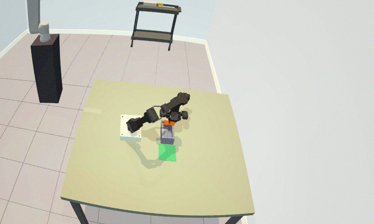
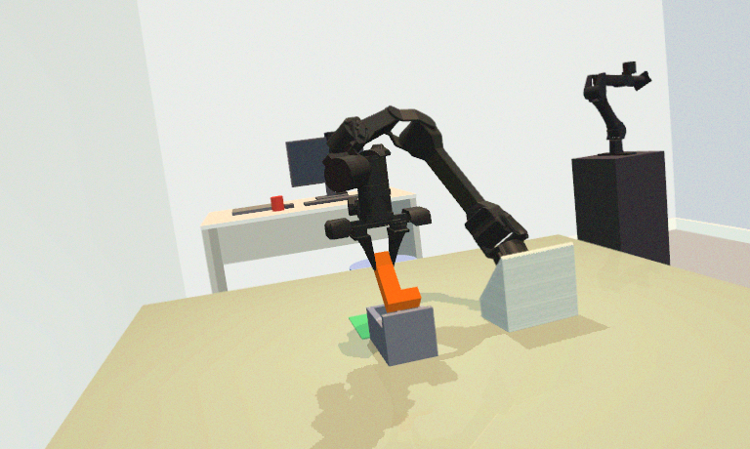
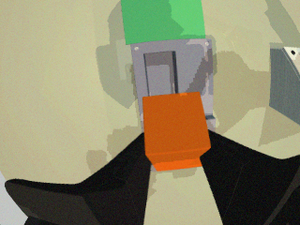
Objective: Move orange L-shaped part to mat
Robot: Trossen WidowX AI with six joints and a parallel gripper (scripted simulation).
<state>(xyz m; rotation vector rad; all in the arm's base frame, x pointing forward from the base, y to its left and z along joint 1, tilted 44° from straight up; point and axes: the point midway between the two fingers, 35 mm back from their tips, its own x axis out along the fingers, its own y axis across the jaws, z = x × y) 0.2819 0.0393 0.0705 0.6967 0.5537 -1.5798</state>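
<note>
The green mat is 16 cm below my gripper tip, 14 cm to the right of it and 3 cm behind it. Also, from my gripper tip: orange L-shaped part: 3 cm to the left, 3 cm below, 1 cm behind.
</note>
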